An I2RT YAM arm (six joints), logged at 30 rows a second.
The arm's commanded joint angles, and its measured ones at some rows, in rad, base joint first. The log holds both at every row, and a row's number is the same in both.
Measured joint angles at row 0:
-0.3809 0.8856 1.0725 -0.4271 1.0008 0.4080
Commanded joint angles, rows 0 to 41:
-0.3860 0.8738 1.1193 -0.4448 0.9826 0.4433
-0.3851 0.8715 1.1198 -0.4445 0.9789 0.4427
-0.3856 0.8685 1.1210 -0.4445 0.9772 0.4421
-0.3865 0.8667 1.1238 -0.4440 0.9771 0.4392
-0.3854 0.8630 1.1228 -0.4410 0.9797 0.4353
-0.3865 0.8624 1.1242 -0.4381 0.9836 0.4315
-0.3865 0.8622 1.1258 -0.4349 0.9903 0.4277
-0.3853 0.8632 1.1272 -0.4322 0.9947 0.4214
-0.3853 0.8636 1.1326 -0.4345 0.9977 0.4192
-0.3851 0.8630 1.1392 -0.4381 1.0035 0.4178
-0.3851 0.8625 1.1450 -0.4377 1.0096 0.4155
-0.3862 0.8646 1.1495 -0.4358 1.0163 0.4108
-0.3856 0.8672 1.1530 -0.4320 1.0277 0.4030
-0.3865 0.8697 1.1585 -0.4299 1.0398 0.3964
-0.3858 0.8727 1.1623 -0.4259 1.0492 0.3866
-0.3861 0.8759 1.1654 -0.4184 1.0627 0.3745
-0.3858 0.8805 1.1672 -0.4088 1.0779 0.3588
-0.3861 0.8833 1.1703 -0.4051 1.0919 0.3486
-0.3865 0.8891 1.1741 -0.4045 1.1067 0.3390
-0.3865 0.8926 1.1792 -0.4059 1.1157 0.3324
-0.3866 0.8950 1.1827 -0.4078 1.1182 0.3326
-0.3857 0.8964 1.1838 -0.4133 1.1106 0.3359
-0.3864 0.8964 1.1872 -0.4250 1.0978 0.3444
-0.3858 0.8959 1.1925 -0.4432 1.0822 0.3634
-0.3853 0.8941 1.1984 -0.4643 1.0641 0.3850
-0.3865 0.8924 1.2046 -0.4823 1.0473 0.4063
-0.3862 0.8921 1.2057 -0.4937 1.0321 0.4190
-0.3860 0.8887 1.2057 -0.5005 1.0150 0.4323
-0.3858 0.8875 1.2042 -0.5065 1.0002 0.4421
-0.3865 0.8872 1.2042 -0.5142 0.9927 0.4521
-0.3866 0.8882 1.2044 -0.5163 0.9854 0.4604
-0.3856 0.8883 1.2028 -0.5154 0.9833 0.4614
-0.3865 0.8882 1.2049 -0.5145 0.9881 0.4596
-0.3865 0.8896 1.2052 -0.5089 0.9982 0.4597
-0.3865 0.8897 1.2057 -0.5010 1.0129 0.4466
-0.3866 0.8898 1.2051 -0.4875 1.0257 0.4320
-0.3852 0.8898 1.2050 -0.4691 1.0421 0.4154
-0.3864 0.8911 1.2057 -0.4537 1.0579 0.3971
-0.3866 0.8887 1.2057 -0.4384 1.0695 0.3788
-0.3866 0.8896 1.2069 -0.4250 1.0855 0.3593
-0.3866 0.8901 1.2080 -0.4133 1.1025 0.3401
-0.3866 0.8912 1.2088 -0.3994 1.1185 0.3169
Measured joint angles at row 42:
-0.3805 0.8978 1.1717 -0.4778 1.0428 0.3813
